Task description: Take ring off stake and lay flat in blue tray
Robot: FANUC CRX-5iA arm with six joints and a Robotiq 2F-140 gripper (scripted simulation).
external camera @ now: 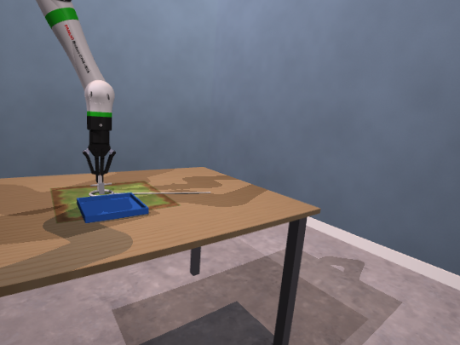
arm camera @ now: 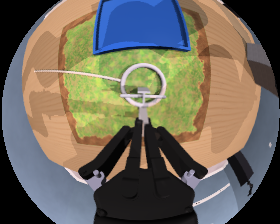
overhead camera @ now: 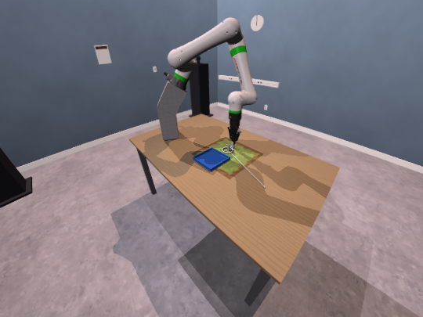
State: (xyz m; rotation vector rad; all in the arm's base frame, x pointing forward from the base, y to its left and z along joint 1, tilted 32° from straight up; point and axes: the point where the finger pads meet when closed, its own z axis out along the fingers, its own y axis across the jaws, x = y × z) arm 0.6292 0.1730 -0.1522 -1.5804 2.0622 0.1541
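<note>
Now: hand 50 mm to the left of the short grey stake, 10 mm past it and 10 mm above it. Round my hand: blue tray: 230 mm to the right, 30 mm below, 30 mm behind; then green mat: 100 mm to the right, 50 mm below, 20 mm ahead.
</note>
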